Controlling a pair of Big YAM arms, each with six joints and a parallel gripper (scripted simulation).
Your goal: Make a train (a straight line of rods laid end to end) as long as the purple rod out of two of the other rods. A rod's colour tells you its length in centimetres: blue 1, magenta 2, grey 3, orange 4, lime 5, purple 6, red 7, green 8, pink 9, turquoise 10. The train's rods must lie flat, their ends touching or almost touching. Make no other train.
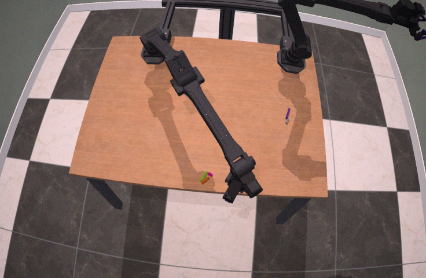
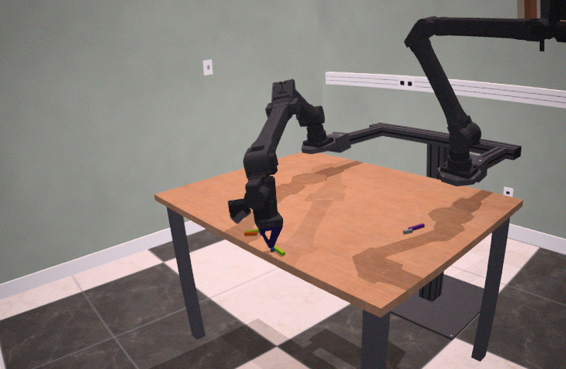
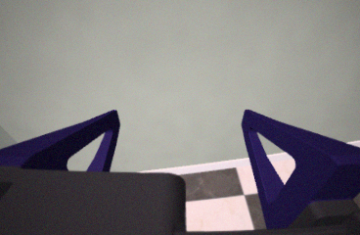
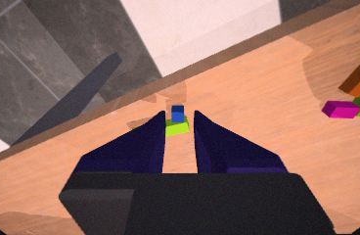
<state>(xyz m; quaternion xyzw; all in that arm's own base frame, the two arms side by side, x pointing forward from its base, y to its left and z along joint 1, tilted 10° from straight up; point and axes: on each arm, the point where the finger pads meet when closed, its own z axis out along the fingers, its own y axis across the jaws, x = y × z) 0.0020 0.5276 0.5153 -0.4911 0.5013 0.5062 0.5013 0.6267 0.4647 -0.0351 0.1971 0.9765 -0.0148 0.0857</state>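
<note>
Right now my right hand is 20 mm above the blue rod. Round my right hand: grey rod 350 mm behind, 240 mm to the left, 20 mm below; then magenta rod 120 mm to the right, 60 mm behind, 20 mm below; then orange rod 130 mm to the right, 30 mm behind, 20 mm below.
</note>
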